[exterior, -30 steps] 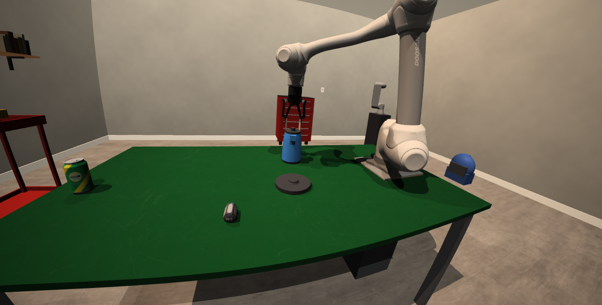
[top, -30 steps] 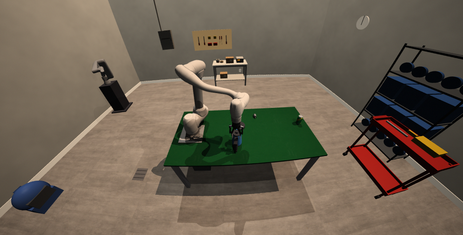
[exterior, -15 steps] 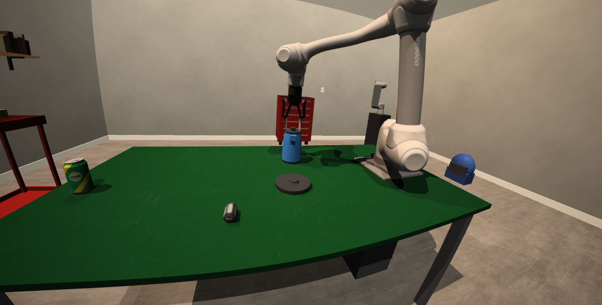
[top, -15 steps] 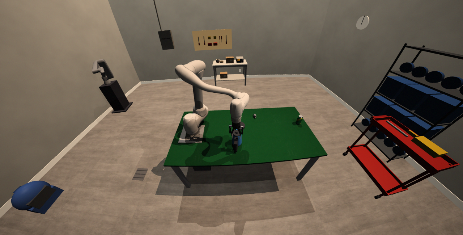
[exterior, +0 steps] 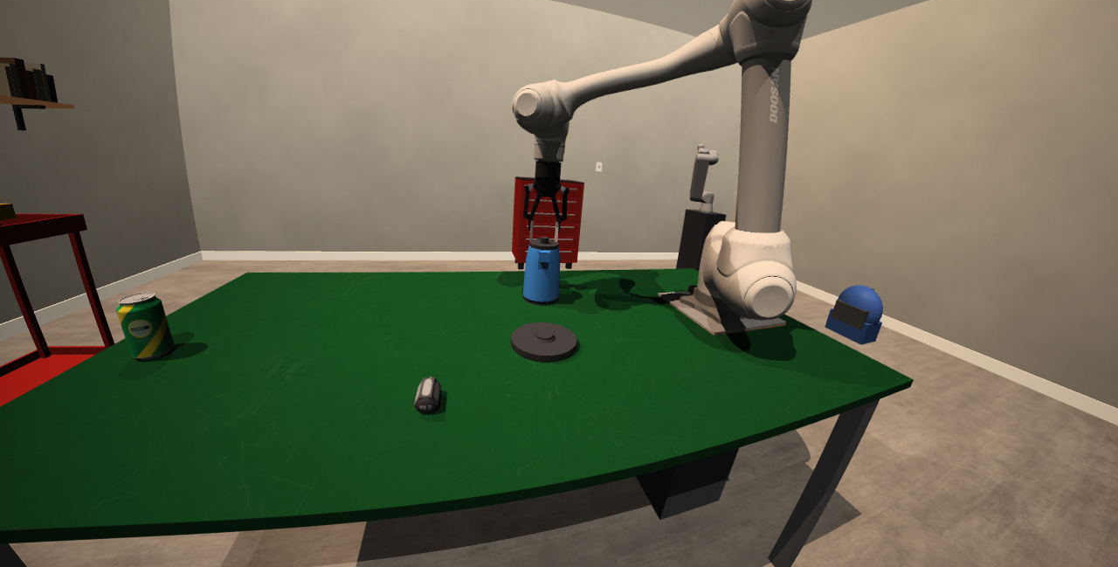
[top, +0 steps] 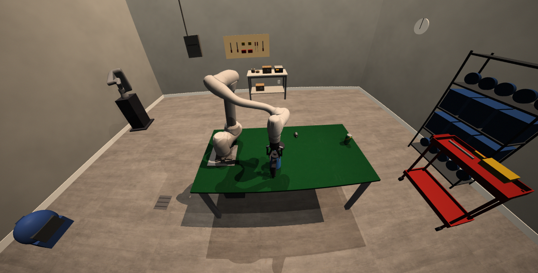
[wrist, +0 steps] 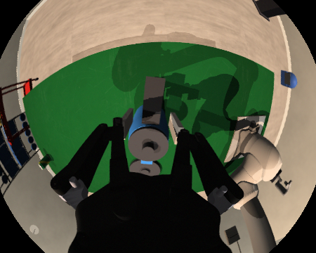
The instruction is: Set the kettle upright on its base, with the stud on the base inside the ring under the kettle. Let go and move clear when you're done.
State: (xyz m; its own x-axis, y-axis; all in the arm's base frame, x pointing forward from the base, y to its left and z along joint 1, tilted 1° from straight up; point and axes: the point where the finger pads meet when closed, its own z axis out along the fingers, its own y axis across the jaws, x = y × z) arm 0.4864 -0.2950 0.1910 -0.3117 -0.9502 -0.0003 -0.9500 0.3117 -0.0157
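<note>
My hand is 10 mm short of the blue kettle, 30 mm to the right of it and 100 mm above it. The rest, counted from my hand: yellow can (910 mm ahead, 190 mm to the left, 130 mm below); then dark round base (100 mm ahead, 310 mm to the left, 180 mm below).
</note>
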